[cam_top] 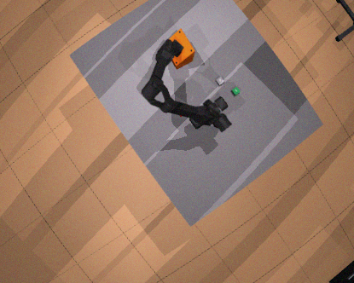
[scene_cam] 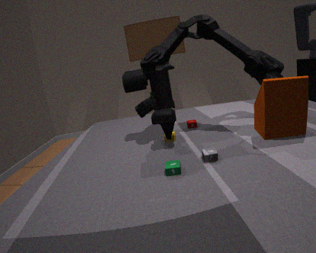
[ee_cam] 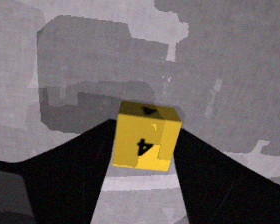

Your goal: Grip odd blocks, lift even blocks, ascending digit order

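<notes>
Now: the grey block 16 cm to the left of my gripper tip and 8 cm behind it. Round my gripper tip: red block: 9 cm to the right, 9 cm behind; then yellow block: right at my gripper tip; then green block: 19 cm to the left, 1 cm ahead.
</notes>
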